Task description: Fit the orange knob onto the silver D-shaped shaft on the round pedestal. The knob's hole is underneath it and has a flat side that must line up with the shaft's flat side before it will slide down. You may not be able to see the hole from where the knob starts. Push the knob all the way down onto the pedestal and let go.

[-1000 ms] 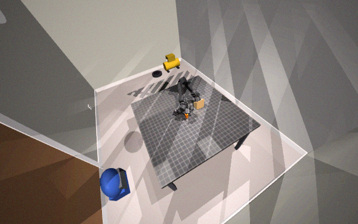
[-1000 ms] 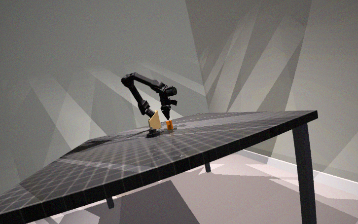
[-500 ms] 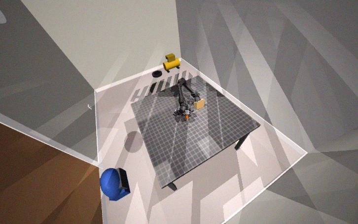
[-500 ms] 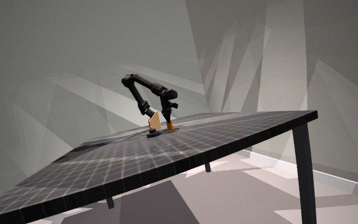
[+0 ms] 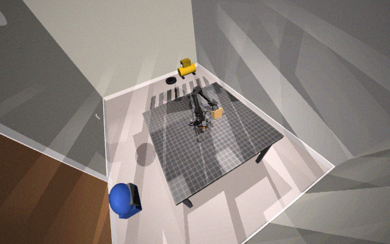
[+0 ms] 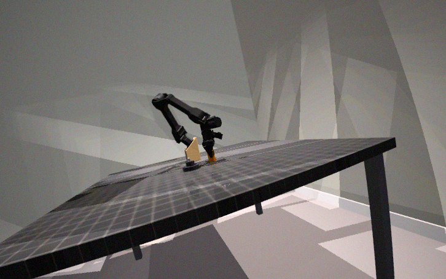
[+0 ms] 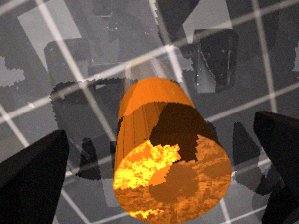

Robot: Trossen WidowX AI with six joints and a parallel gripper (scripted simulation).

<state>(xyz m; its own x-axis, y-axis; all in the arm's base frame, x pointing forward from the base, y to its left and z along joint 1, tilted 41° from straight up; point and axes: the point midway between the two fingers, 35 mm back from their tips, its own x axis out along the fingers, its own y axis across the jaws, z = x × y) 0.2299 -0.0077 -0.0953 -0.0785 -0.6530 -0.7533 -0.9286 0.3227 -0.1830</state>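
My gripper tip is 2 cm below the orange knob. From my gripper tip the other things lie so: round pedestal 8 cm ahead, 15 cm to the right.
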